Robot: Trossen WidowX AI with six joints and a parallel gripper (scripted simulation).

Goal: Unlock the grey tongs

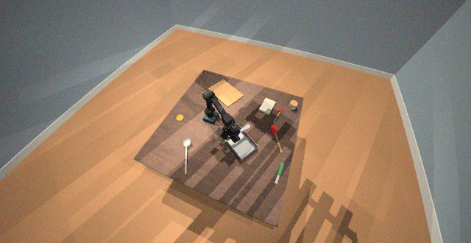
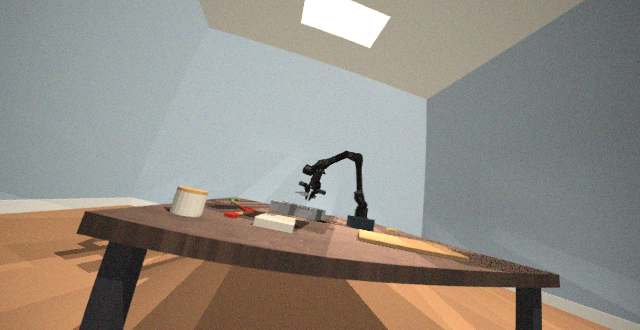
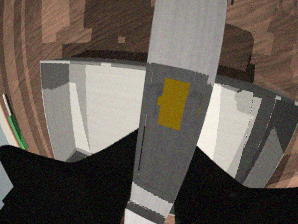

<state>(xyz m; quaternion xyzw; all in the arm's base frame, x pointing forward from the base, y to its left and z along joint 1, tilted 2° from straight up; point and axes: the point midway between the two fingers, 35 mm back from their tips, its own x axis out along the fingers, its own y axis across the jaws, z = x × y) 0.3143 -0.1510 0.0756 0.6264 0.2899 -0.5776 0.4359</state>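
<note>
Now: the yellow lock piece 4 cm above my gripper tip, 3 cm to the right of it and 2 cm behind it. Round my gripper tip: white block: 56 cm to the left, 14 cm ahead, 9 cm below; roasting tin: 7 cm below, 5 cm ahead, 4 cm to the left; red spatula: 34 cm ahead, 26 cm to the left, 9 cm below.
</note>
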